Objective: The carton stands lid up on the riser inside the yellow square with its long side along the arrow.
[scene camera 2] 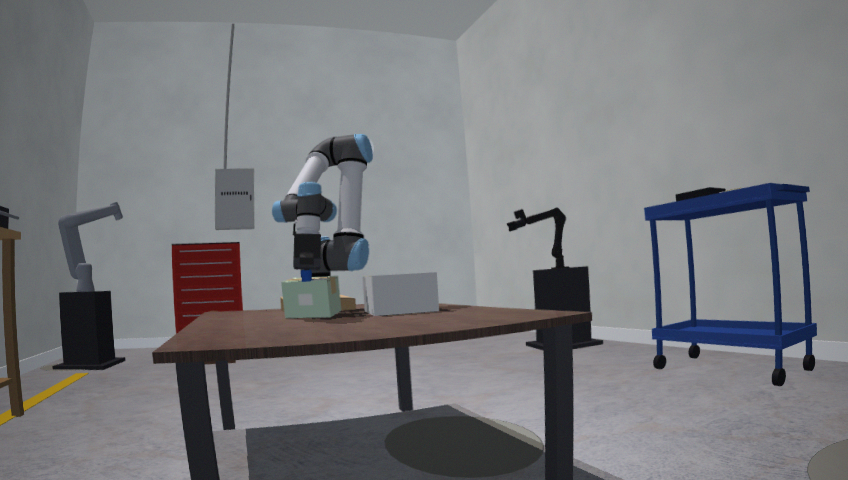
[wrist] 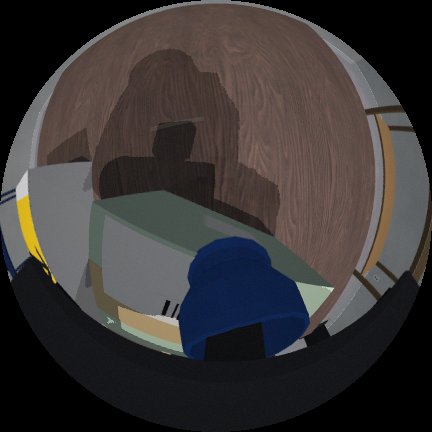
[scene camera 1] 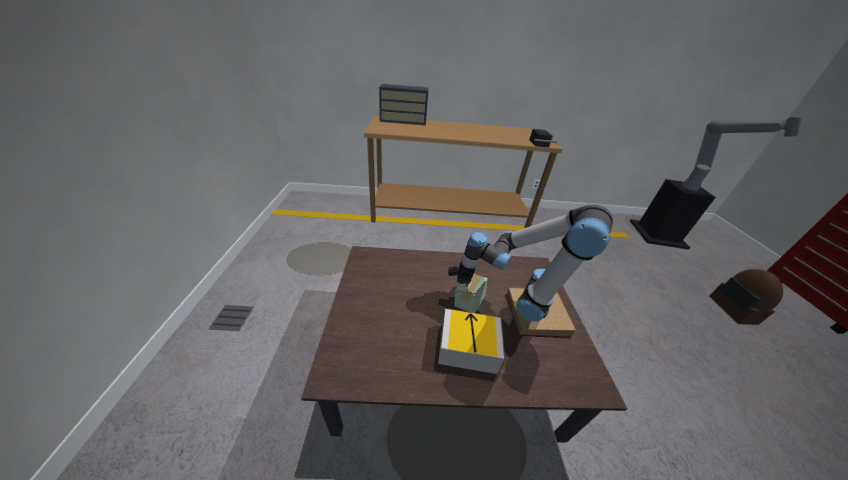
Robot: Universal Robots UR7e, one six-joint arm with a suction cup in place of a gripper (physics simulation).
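The pale green carton (scene camera 1: 467,302) (scene camera 2: 321,303) (wrist: 175,215), with tan tape and a white label on its upper face, is beside the riser at the arrowhead end, low at the table top; a small gap below it cannot be ruled out. My blue suction cup (scene camera 2: 306,275) (wrist: 231,255) is on the carton's upper face and holds it. The cup hides part of that face in the wrist view. The white-grey riser (scene camera 1: 470,358) (scene camera 2: 404,293) (wrist: 60,200) bears the yellow square (scene camera 1: 458,339) (wrist: 26,220) with the black arrow (scene camera 1: 473,336). The carton is outside the square.
The dark wooden table (scene camera 1: 368,356) (scene camera 2: 476,328) carries the riser and the wooden base plate (scene camera 1: 562,318) under my arm, to the right of the riser in scene camera 1. A wooden shelf bench (scene camera 1: 458,132) stands behind the table, and a blue cart (scene camera 2: 731,202) stands off to the side.
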